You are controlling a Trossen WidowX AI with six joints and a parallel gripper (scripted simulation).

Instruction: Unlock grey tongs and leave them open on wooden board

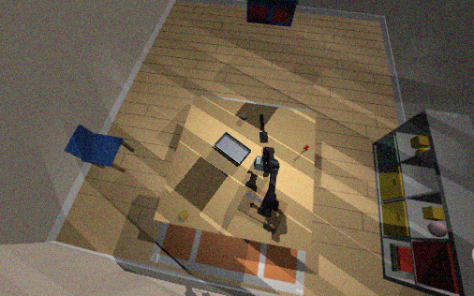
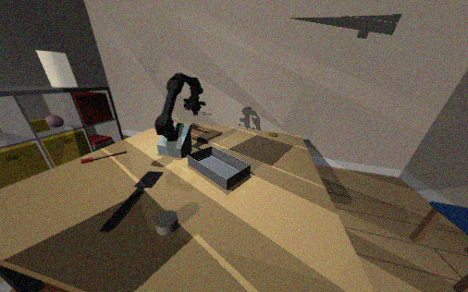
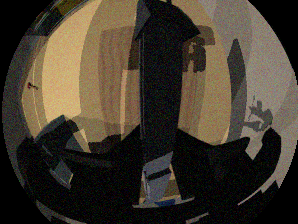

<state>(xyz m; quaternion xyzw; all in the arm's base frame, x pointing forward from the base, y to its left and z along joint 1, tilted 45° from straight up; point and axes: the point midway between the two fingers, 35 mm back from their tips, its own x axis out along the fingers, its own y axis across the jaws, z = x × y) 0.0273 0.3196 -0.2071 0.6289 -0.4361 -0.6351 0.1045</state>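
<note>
Now: the wooden board 14 cm below my gripper tip. From my gripper tip the other things lie so: grey roasting tin: 29 cm ahead, 51 cm to the right, 12 cm below; black spatula: 73 cm to the right, 15 cm below; yellow object: 66 cm ahead, 11 cm to the left, 14 cm below.
</note>
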